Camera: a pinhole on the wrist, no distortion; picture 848 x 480 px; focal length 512.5 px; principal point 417.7 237.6 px. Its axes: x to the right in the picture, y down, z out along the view. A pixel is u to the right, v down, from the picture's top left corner.
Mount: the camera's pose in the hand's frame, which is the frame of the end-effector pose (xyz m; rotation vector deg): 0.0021 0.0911 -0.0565 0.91 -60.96 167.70
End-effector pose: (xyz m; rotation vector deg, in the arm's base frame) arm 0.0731 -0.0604 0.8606 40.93 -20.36 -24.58
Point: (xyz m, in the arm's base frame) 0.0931 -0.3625 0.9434
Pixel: 164 236
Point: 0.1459 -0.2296 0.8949
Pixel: 57 311
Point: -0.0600 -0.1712 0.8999
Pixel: 523 242
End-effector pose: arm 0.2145 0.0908 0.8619 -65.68 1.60 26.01
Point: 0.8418 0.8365 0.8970
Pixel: outside the picture
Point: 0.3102 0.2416 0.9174
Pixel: 147 165
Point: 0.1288 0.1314 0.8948
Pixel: 687 167
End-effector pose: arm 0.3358 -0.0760 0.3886 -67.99 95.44 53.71
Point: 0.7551 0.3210 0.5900
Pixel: 763 248
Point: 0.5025 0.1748 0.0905
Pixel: 234 110
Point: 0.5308 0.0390 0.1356
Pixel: 205 258
